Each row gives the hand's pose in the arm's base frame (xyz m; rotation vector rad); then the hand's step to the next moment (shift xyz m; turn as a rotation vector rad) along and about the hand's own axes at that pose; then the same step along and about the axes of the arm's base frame.
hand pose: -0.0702 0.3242 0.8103 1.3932 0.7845 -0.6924
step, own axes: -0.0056 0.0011 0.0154 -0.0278 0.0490 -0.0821
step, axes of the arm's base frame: -0.0012 -0.0155 0.0054 0.0179 0.0843 0.0499
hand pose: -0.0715 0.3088 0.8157 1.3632 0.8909 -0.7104
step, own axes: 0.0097 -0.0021 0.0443 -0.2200 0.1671 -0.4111
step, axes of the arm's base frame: 0.0085 -0.0435 -0.0099 -0.0181 0.4086 0.2793
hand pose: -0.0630 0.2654 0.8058 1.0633 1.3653 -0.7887
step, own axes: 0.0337 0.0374 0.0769 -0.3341 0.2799 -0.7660
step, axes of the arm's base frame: 0.0662 -0.0529 -0.0357 -0.0559 0.7607 0.4414
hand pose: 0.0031 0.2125 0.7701 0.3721 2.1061 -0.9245
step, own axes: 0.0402 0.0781 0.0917 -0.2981 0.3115 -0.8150
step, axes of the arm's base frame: 0.0659 -0.0139 -0.1076 -0.0893 0.8164 0.4192
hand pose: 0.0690 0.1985 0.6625 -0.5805 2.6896 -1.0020
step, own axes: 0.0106 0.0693 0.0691 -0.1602 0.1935 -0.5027
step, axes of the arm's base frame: -0.0068 0.0032 -0.0981 -0.0767 0.4943 0.2562
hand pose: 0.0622 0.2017 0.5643 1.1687 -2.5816 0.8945
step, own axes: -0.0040 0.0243 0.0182 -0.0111 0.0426 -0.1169
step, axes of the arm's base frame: -0.0134 0.0043 -0.0272 -0.0338 0.0973 0.0707
